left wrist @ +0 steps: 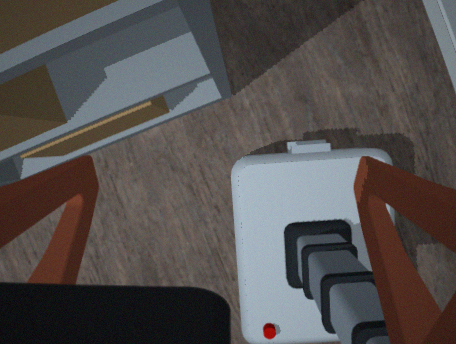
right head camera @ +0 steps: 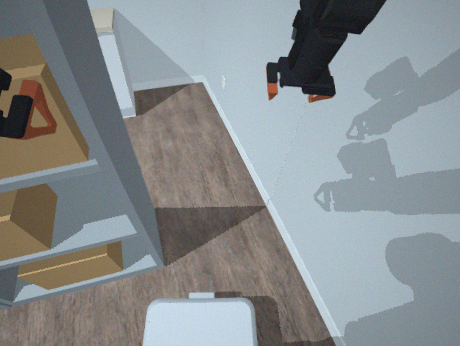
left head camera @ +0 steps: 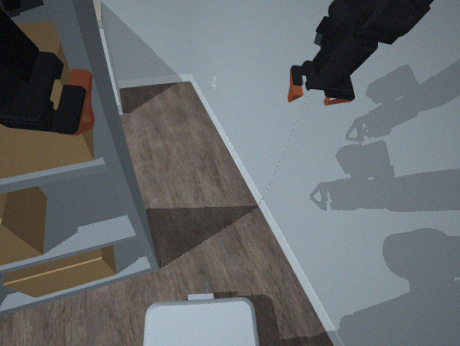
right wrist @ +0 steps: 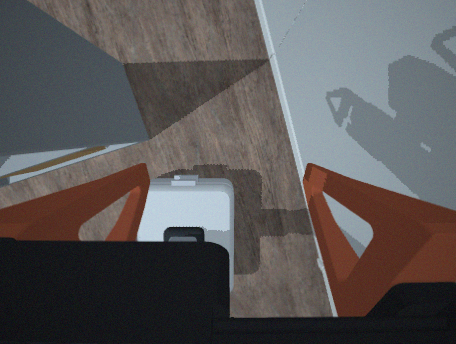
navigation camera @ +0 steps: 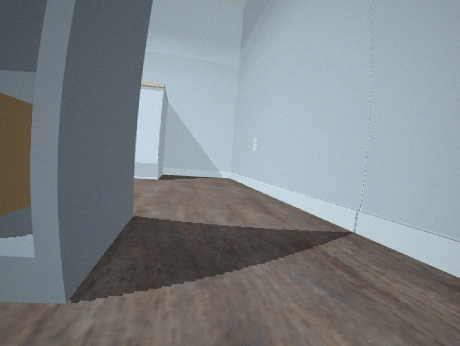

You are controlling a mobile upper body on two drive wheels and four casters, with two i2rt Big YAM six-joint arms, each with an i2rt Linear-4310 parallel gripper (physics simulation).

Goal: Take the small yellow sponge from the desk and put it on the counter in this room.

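Frame: origin at the left arm's base, x ahead, y left, z up, level; millimetres.
Seen in the pictures: left gripper, fingertip midpoint: [left wrist: 226, 171] [right head camera: 24, 125] [left head camera: 55, 120]; right gripper, fingertip midpoint: [right head camera: 289, 99] [left head camera: 306, 101] [right wrist: 226, 172].
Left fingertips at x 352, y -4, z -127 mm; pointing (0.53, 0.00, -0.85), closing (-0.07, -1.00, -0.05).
Note:
A point is followed by its place in that frame.
The small yellow sponge and the desk do not show in any view. A white cabinet with a beige top [left head camera: 101, 11] {x 2264, y 593, z -507 mm} [right head camera: 104, 21] {x 2139, y 619, z -500 mm} [navigation camera: 152, 85] {x 1991, y 619, z -534 mm}, possibly the counter, stands at the far end beyond the shelf unit, partly hidden by it. My left gripper [left wrist: 226, 171] {x 352, y -4, z -127 mm} is open with nothing between its fingers; in the head views one orange finger [left head camera: 87, 105] {x 338, y -60, z -93 mm} [right head camera: 31, 89] {x 328, y -70, z -56 mm} shows at the left, in front of the shelf unit. My right gripper [left head camera: 312, 100] {x 566, y -450, z -209 mm} [right head camera: 292, 99] {x 566, y -450, z -209 mm} [right wrist: 226, 172] {x 566, y -450, z -209 mm} is open and empty, raised in front of the wall at the upper right.
A grey shelf unit [left head camera: 112, 125] {x 629, y 45, z -360 mm} [right head camera: 115, 140] {x 689, y 63, z -465 mm} [navigation camera: 100, 150] {x 688, y 63, z -1174 mm} with cardboard boxes [left head camera: 75, 272] {x 456, y 395, z -1138 mm} [right head camera: 80, 265] {x 456, y 396, z -1106 mm} stands close at the left. A pale wall [left head camera: 240, 30] {x 1761, y -475, z -423 mm} [navigation camera: 300, 100] {x 1459, y -567, z -781 mm} runs along the right. Wood floor lies between them. My white base [left head camera: 200, 325] {x 206, y -218, z -1150 mm} [right head camera: 200, 325] {x 198, y -224, z -1150 mm} [left wrist: 290, 190] {x 209, y -149, z -1150 mm} is at the bottom.

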